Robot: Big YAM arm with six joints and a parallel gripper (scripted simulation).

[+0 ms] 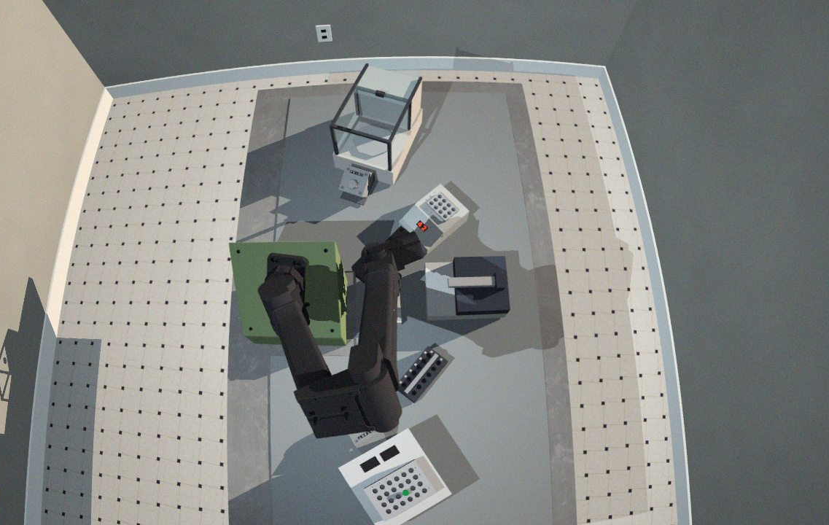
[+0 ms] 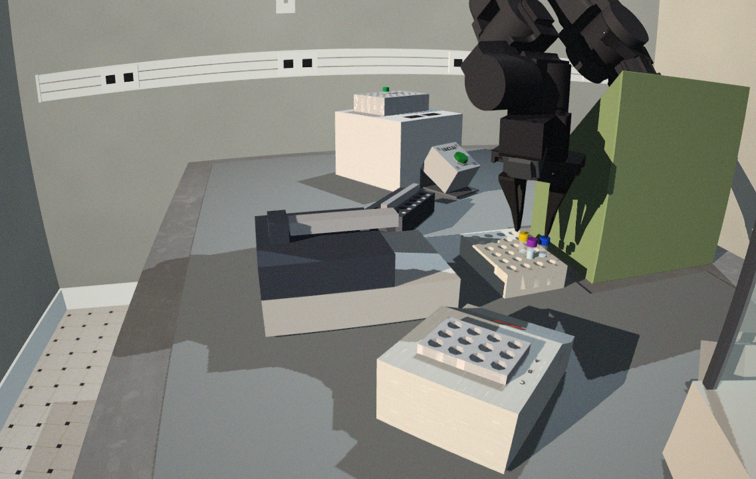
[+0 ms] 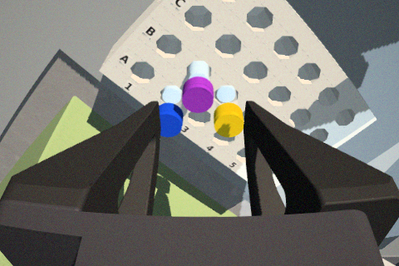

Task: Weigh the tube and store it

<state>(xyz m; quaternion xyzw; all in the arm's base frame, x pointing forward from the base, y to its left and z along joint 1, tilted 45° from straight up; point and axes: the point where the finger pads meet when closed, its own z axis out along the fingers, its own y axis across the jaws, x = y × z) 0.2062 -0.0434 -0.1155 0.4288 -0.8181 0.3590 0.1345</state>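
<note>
Right now the tube rack RK is 50 mm below my hand, 20 mm to the right of it and 10 mm ahead of it. The rest, counted from my hand: dry block DB 210 mm to the left, 130 mm ahead, 40 mm below; spectrophotometer SP 220 mm ahead, 20 mm to the left; magnet block 210 mm to the right, 120 mm ahead, 50 mm below.
</note>
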